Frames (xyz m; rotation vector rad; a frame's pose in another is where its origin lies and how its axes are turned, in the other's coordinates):
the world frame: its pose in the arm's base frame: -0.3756 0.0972 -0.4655 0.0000 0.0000 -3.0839
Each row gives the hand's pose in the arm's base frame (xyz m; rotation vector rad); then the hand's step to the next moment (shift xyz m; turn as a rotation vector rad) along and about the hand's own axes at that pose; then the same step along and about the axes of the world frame.
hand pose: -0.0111 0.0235 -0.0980 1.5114 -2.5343 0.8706
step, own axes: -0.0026 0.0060 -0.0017 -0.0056 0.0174 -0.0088
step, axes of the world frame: 0.0037 -0.0053 -0.0020 0.0126 -0.0158 -0.0020
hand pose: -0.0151 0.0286 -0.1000 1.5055 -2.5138 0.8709
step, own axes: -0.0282 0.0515 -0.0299 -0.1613 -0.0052 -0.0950
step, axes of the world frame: 0.0315 -0.0575 -0.0069 -0.0768 -0.1689 0.0251
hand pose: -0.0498 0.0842 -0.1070 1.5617 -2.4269 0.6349
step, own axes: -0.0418 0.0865 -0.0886 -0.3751 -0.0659 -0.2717
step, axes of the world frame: 0.0603 -0.1083 0.0414 -0.2235 -0.3939 0.1171
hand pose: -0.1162 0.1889 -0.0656 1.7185 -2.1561 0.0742
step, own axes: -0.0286 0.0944 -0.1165 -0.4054 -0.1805 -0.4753
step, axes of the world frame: 0.0493 -0.0851 0.1168 -0.3935 -0.4394 0.2737
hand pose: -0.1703 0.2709 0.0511 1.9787 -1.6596 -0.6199
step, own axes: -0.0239 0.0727 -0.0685 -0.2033 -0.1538 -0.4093
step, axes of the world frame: 0.0162 -0.0187 0.0997 -0.3529 -0.2333 0.2315
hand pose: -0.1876 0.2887 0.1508 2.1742 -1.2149 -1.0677
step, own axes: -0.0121 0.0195 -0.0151 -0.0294 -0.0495 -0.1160
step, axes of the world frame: 0.0021 -0.0002 0.0274 -0.1109 -0.0445 0.0499
